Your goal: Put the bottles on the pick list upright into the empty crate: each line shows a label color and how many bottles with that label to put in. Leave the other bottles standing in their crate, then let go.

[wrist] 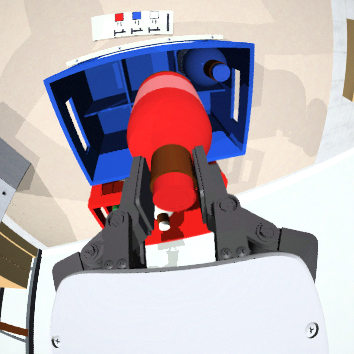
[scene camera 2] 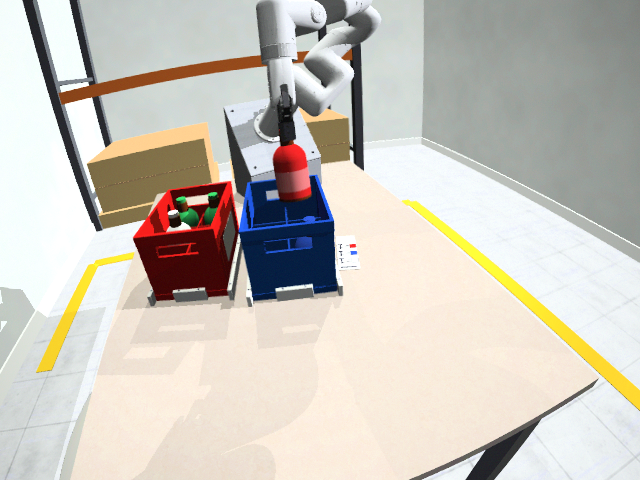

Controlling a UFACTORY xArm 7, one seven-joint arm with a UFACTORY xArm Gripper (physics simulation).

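Seen in the pictures: gripper, fingertip midpoint: (wrist: 171, 167) (scene camera 2: 287, 139); arm's base, link origin: (scene camera 2: 270, 127).
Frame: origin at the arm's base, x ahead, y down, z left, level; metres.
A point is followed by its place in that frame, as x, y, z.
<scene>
My gripper (scene camera 2: 286, 138) {0.526, -0.070, -0.002} (wrist: 171, 167) {0.526, -0.070, -0.002} is shut on the neck of the red bottle (scene camera 2: 292, 173) {0.571, -0.007, -0.004} (wrist: 169, 117) {0.534, -0.050, 0.024}, which hangs nearly upright above the blue crate (scene camera 2: 289, 263) {0.663, 0.151, -0.041} (wrist: 107, 172) {0.417, 0.080, -0.100}. Its base is about level with the crate's back rim in the scene view. A blue bottle (scene camera 2: 303, 241) {0.641, 0.118, -0.004} (wrist: 204, 67) {0.611, 0.105, 0.020} stands in a corner compartment of the blue crate. The red crate (scene camera 2: 188, 271) {0.610, 0.163, -0.263} (wrist: 97, 192) {0.366, 0.098, -0.152} beside it holds a white bottle (scene camera 2: 176, 223) {0.482, 0.102, -0.293} (wrist: 163, 220) {0.471, 0.087, -0.285} and two green bottles (scene camera 2: 187, 214) {0.402, 0.118, -0.278} (scene camera 2: 210, 212) {0.414, 0.118, -0.213}. The pick list (scene camera 2: 348, 253) {0.538, 0.238, 0.122} (wrist: 132, 26) {0.526, 0.238, 0.114} shows red, blue and white squares, each with a 1.
Grey brackets (scene camera 2: 294, 292) {0.675, 0.219, -0.040} hold the crates' feet on the table (scene camera 2: 387, 335) {0.834, 0.239, 0.110}. The robot's grey pedestal (scene camera 2: 248, 126) {0.016, -0.019, -0.078} is behind the blue crate. Cardboard boxes (scene camera 2: 155, 167) and a rack with an orange beam (scene camera 2: 175, 73) stand farther back.
</scene>
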